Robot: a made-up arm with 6 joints. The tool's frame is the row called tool. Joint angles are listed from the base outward.
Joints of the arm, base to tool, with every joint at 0 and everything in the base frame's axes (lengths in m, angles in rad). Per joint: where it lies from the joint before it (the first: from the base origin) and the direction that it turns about. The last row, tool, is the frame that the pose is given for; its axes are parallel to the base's.
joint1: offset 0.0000 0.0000 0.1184 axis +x
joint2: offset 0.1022 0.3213 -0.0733 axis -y
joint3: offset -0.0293 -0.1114 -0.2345 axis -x
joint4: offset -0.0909 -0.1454 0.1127 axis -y
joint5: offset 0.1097 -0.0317 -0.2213 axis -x
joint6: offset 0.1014 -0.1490 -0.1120 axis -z
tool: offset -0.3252 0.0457 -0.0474
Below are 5 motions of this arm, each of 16 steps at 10 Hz.
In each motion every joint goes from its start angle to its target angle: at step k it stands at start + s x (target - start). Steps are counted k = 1, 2, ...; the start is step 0. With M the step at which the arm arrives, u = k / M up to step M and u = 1 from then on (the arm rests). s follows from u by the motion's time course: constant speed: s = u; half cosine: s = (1 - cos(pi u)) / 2; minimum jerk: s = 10 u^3 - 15 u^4 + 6 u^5.
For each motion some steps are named. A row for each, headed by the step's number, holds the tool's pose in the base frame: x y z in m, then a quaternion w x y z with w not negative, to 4 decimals.
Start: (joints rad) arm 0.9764 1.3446 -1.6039 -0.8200 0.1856 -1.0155
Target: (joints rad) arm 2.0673 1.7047 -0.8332 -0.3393 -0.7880 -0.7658
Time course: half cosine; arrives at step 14
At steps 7, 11, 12, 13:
7: 0.8686 0.5329 0.3944 0.1180 0.4233 -0.8566 0.2706
11: 0.8825 0.2420 0.5463 0.0319 -0.4440 0.8952 0.0240
12: 0.8823 0.1903 0.5509 0.0555 -0.4371 0.8952 0.0674
13: 0.8817 0.1582 0.5509 0.0699 -0.4315 0.8945 0.0939

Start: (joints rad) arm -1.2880 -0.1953 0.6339 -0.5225 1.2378 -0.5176
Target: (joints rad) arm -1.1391 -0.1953 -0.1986 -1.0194 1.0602 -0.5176
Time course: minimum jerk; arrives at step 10
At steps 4, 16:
4: -0.0961 -0.0211 0.2541 0.1560 -0.7600 0.6307 -0.0171
16: -0.1494 -0.2847 0.2746 0.4324 -0.5184 0.7258 0.1323

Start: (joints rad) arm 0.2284 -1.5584 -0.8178 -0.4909 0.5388 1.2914
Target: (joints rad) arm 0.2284 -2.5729 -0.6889 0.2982 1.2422 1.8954
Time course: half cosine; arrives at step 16
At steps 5, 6, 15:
5: -0.4790 0.3492 0.3202 0.4707 -0.4141 0.7411 -0.2401
6: -0.4871 0.3340 0.3227 0.4668 -0.4676 0.7120 -0.2377
15: -0.4828 0.0595 0.3401 0.4775 -0.7830 0.3826 -0.1118

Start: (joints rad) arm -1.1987 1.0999 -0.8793 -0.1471 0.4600 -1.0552
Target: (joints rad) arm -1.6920 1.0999 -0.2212 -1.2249 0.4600 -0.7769
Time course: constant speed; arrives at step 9
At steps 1, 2, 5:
1: 0.6687 -0.5717 0.1028 0.4982 -0.5018 -0.0019 0.7071
2: 0.6217 -0.5895 0.1654 0.4977 -0.5418 0.0693 0.6738
5: 0.4538 -0.5855 0.3542 0.4877 -0.6489 0.2574 0.5242

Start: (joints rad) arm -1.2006 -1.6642 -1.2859 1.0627 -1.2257 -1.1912
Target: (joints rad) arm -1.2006 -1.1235 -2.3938 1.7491 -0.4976 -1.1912
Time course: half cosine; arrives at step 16
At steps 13, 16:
13: -0.3929 -0.6020 -0.4850 0.6209 -0.4309 -0.6305 -0.1770
16: -0.3912 -0.5947 -0.5267 0.6002 -0.4322 -0.6334 -0.2275

